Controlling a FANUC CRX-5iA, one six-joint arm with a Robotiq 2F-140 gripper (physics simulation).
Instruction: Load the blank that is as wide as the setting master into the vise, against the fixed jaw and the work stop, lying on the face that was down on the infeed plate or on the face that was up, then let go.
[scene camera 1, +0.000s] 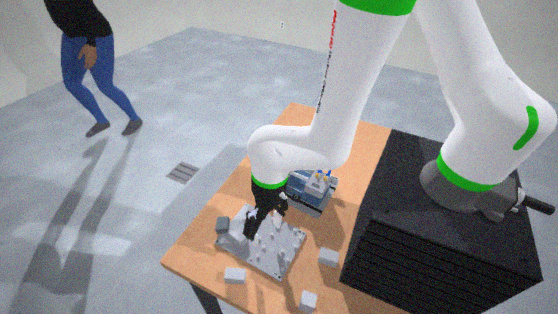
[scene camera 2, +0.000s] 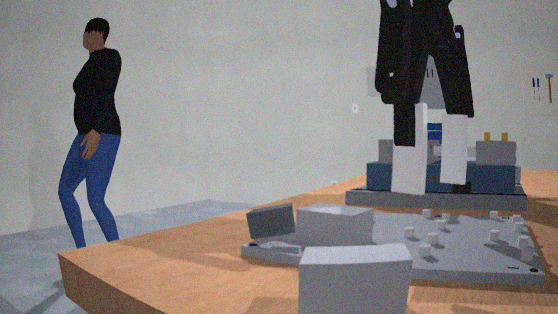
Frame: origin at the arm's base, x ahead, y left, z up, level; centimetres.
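Where they show: gripper, between the fingertips: (scene camera 1: 265, 233) (scene camera 2: 433, 187); arm's base, origin of its link: (scene camera 1: 452, 185).
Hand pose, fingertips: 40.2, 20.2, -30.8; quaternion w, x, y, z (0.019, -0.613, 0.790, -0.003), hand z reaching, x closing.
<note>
Things, the pixels of their top centre, and the offset from my fingertips, as dx, dy, dz. "pt": a spot on its surface instead. Level surfaces: height alone.
- infeed plate, centre of its top: (scene camera 2: 412, 234) (scene camera 1: 261, 237) +1.9, -0.3, -4.6
- light grey blank, centre of its top: (scene camera 2: 335, 208) (scene camera 1: 237, 233) +8.2, +4.2, -1.7
- dark grey block, centre of its top: (scene camera 2: 272, 201) (scene camera 1: 222, 221) +15.6, +3.7, -1.7
- blue vise, centre of its top: (scene camera 2: 446, 138) (scene camera 1: 296, 170) +4.0, -27.2, +4.5
- wooden table, height of its surface: dz -5.4
- light grey block, a spot on its surface: (scene camera 2: 355, 282) pt +0.0, +16.4, -2.9
My gripper (scene camera 1: 264, 226) (scene camera 2: 433, 162) is open and empty, its fingers pointing down above the infeed plate (scene camera 1: 273, 268) (scene camera 2: 475, 275). A light grey blank (scene camera 1: 237, 234) (scene camera 2: 334, 225) lies on the plate's left part, partly hidden by a finger in scene camera 1. A dark grey block (scene camera 1: 222, 224) (scene camera 2: 270, 221) sits tilted at the plate's left corner; I cannot tell if it is the setting master. The blue vise (scene camera 1: 298, 186) (scene camera 2: 492, 176) stands behind the plate, partly hidden by the arm and fingers. Its grey jaw block with yellow pins (scene camera 1: 317, 186) (scene camera 2: 495, 152) is at the right.
Loose light grey blocks (scene camera 1: 235, 275) (scene camera 1: 328, 256) (scene camera 1: 308, 301) lie on the wooden table (scene camera 1: 200, 245) around the plate. A light grey block (scene camera 2: 355, 282) is close in scene camera 2. Small pegs stand on the plate. The black robot base (scene camera 1: 430, 255) is at the right. A person (scene camera 1: 87, 60) (scene camera 2: 97, 100) stands beyond the table.
</note>
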